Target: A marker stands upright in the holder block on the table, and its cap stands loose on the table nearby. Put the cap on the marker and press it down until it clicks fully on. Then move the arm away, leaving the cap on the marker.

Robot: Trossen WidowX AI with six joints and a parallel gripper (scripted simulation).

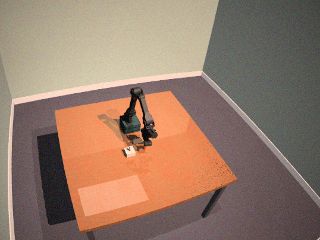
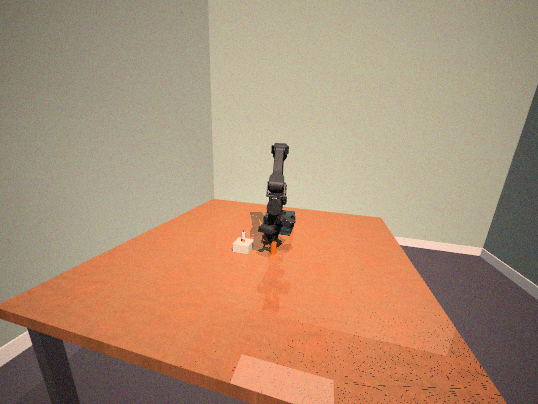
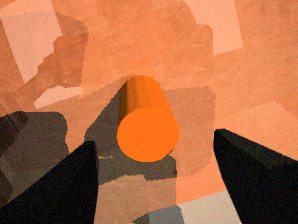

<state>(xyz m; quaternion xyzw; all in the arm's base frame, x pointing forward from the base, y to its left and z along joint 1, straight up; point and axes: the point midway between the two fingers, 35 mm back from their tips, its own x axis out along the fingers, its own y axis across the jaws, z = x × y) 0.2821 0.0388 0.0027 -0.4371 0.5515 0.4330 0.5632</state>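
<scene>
The orange cap is 30 mm below my gripper tip. Also, from my gripper tip: holder block 140 mm to the right, 40 mm below, 10 mm ahead.
</scene>
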